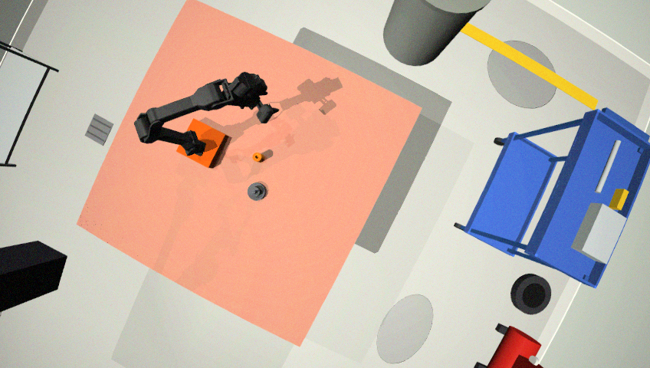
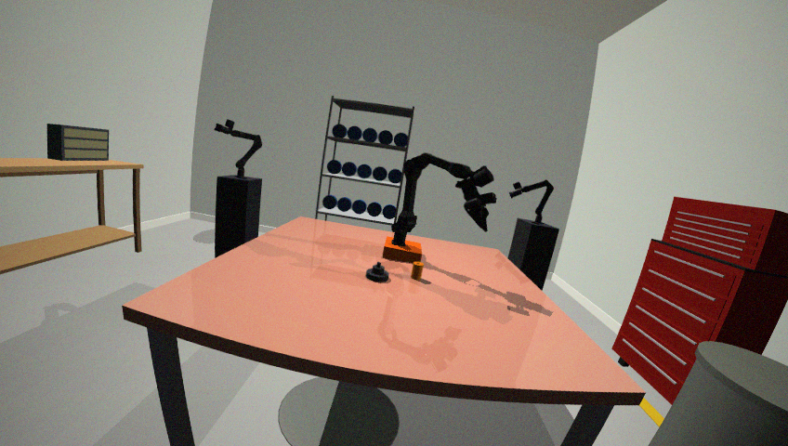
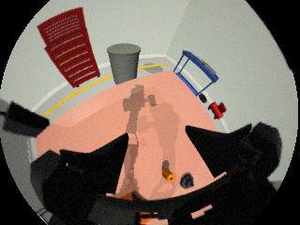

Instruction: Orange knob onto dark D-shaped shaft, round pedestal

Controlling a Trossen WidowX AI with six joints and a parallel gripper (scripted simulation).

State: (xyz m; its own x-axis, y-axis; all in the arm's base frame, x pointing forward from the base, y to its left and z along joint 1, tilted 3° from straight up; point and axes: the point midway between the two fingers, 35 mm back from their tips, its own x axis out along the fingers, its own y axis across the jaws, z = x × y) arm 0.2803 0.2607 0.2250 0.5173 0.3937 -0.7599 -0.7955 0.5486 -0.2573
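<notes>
The orange knob lies 20 mm behind my gripper tip, 220 mm to the right of it and 200 mm below it. From my gripper tip the other things lie so: round dark pedestal (20 mm ahead, 370 mm to the right, 200 mm below).
</notes>
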